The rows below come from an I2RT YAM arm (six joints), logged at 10 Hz.
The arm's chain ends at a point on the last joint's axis. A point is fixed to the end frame.
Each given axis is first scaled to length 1.
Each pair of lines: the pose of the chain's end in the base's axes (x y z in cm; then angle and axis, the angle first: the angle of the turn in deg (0 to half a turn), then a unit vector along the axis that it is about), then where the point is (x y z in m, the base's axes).
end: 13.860 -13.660 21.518 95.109 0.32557 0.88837 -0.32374
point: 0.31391 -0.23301 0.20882
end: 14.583 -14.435 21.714 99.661 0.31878 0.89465 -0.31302
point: 0.31951 -0.24127 0.19450
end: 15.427 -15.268 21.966 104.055 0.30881 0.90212 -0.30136
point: 0.32578 -0.24843 0.18112
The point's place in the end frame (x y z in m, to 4 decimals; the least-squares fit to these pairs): 0.0117 0.0374 0.1963
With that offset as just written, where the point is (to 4 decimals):
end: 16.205 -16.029 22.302 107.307 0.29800 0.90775 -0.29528
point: 0.3313 -0.2547 0.1730
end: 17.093 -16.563 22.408 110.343 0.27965 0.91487 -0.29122
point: 0.3380 -0.2576 0.1633
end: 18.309 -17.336 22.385 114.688 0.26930 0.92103 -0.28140
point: 0.3453 -0.2630 0.1483
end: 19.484 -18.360 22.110 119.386 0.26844 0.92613 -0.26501
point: 0.3504 -0.2702 0.1297
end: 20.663 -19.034 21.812 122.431 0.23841 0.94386 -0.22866
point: 0.3615 -0.2620 0.1134
